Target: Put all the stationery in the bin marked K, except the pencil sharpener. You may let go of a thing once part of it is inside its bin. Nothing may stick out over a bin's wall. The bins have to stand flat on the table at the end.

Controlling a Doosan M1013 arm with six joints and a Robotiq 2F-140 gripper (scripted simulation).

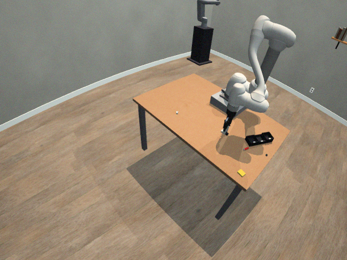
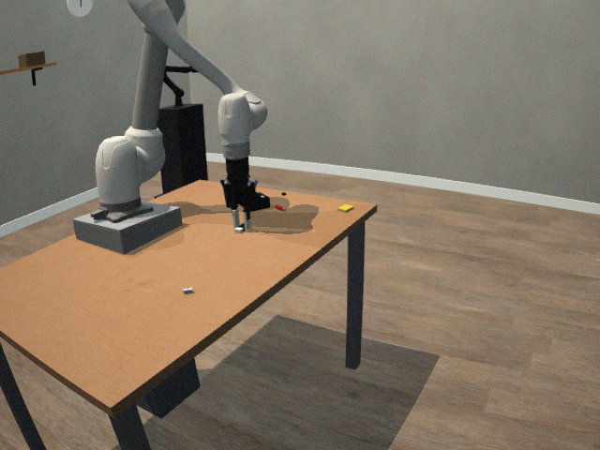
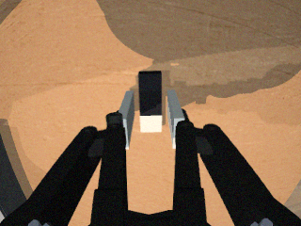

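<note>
Right now the black-and-white eraser is 30 mm below my hand and 10 mm to the right of it. Also, from my hand: black three-compartment bin 240 mm to the left, 190 mm behind, 20 mm below; then small red cylinder 230 mm to the left, 30 mm below, 10 mm behind; then small black round thing 380 mm to the left, 110 mm behind, 30 mm below.
</note>
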